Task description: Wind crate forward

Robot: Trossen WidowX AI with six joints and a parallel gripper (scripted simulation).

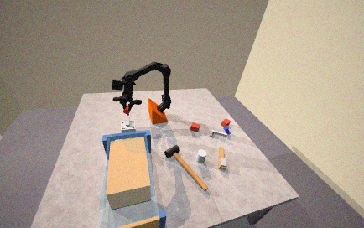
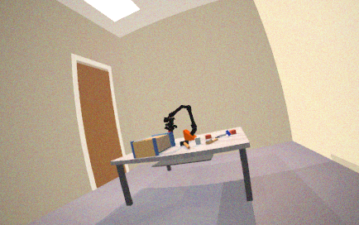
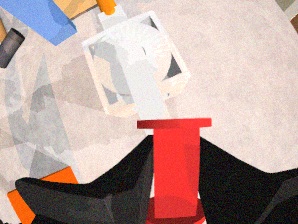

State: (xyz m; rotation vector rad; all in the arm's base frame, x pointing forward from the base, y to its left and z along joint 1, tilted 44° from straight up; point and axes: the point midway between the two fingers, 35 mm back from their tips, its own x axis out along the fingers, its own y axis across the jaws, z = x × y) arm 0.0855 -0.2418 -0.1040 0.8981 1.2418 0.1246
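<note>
My gripper tip is 3 cm above the red-handled winch handle and 2 cm short of it. The rest, counted from my gripper tip: red grip: 1 cm to the left, 1 cm behind; then frame: 25 cm ahead, 3 cm below; then grey hand winch: 10 cm below, 7 cm ahead, 1 cm to the right.
</note>
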